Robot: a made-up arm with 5 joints.
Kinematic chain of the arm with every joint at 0, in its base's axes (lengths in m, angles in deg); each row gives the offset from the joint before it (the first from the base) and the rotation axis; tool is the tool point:
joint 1: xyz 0 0 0.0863 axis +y
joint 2: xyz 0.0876 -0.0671 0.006 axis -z
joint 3: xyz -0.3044 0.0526 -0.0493 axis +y
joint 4: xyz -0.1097 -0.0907 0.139 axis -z
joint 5: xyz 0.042 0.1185 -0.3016 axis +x
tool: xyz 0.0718 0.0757 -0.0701
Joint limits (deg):
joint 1: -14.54..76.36
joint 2: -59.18..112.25
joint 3: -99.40..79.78
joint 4: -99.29..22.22
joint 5: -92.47..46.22
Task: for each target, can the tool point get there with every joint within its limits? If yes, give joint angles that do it. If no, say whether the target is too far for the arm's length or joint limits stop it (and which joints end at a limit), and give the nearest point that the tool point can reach.
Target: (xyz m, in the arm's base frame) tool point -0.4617 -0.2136 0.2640
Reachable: yes | joints 40.52 -27.33 44.66 -39.48 -48.31
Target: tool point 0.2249 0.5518 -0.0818
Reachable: yes | joints -6.30 88.55 17.70 -70.41 -2.59
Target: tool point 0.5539 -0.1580 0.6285
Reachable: no: joint limits stop it (at a limit: joint 1, joint 3, joint 4, joint 5) | nearest point 0.1623 -0.1633 0.5627 | short by 0.397 m
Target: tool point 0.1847 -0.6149 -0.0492
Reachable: no: joint limits stop it (at a limit: joint 1, joint 2, joint 4, joint 5) | nearest point -0.0646 -0.4930 -0.1456 | short by 0.294 m
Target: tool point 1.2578 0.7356 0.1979
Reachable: no: too far | nearest point 0.4796 0.4516 0.1040 | short by 0.834 m
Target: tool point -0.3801 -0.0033 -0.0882
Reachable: yes | joints 18.85 -1.73 11.67 -22.24 -71.39
